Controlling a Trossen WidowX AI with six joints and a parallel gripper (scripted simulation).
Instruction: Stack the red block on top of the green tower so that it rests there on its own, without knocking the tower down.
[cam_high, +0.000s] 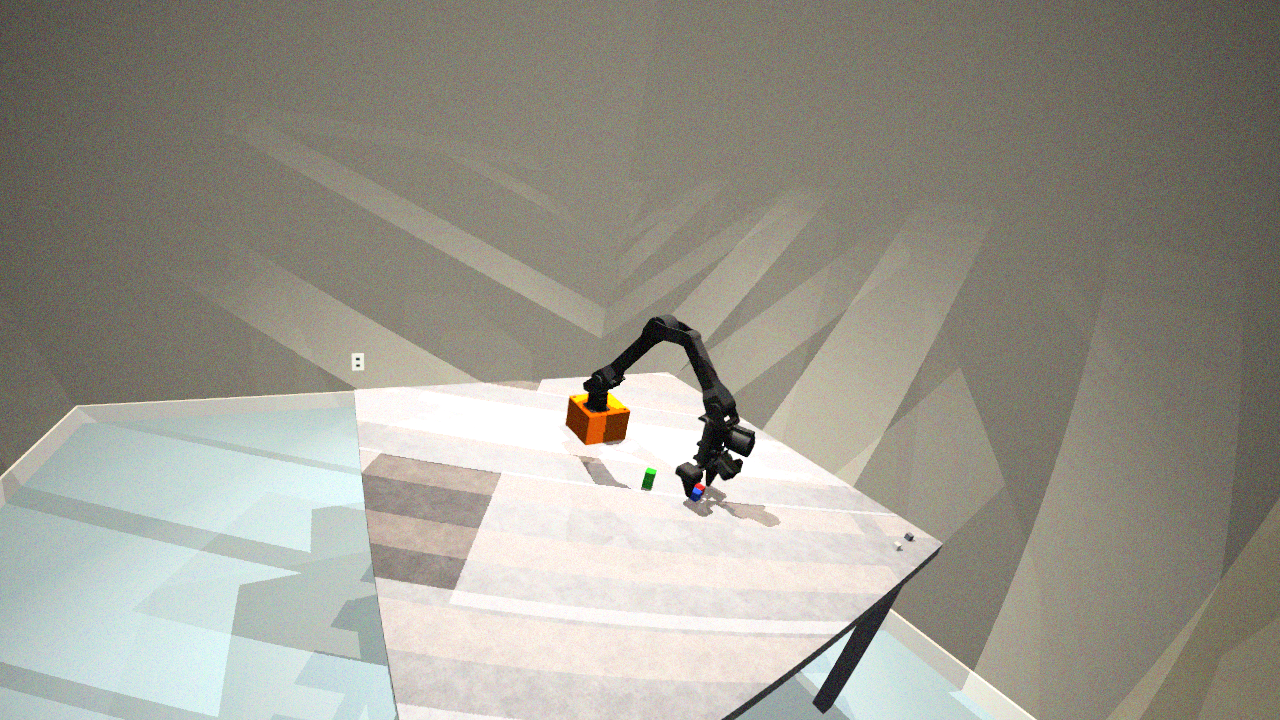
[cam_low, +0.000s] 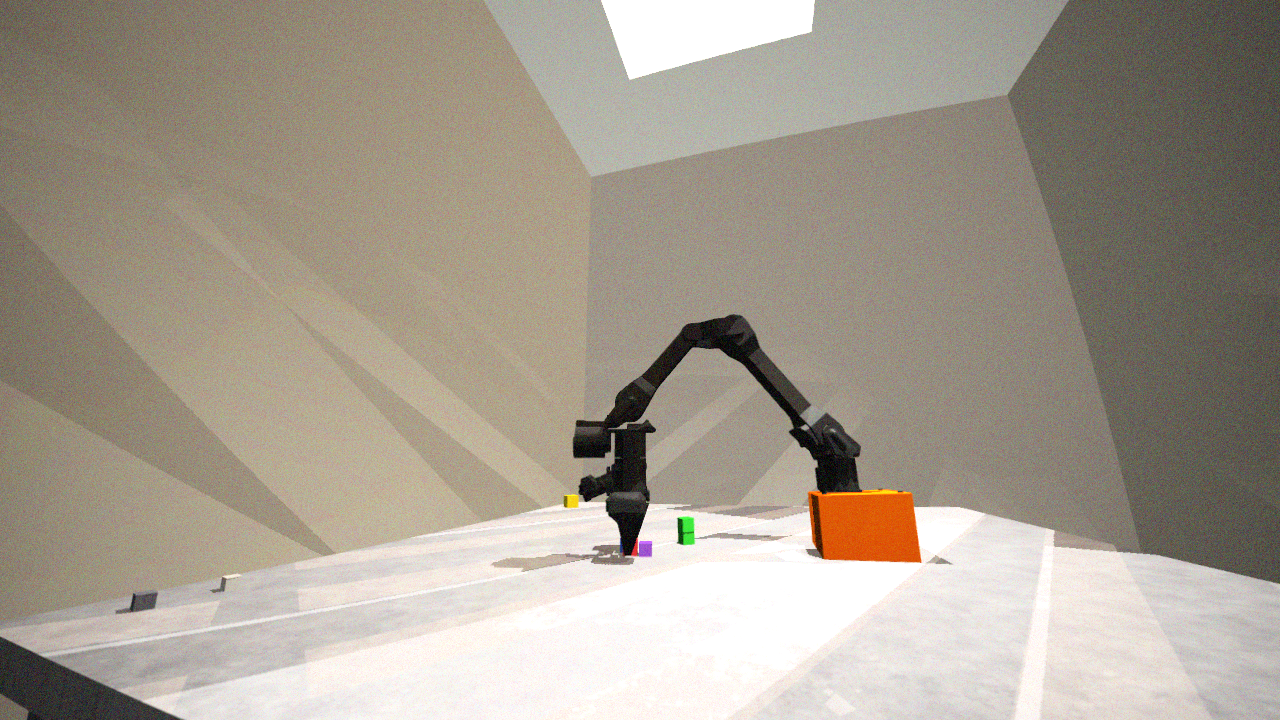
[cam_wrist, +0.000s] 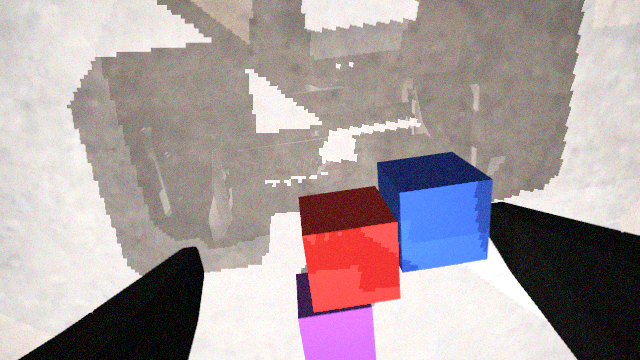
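Now: gripper tip 20 mm to the left of the blue block and 10 mm short of it. Round my gripper tip: red block: right at my gripper tip; then purple block: 30 mm behind; then yellow block: 610 mm to the right, 410 mm ahead, 10 mm above.
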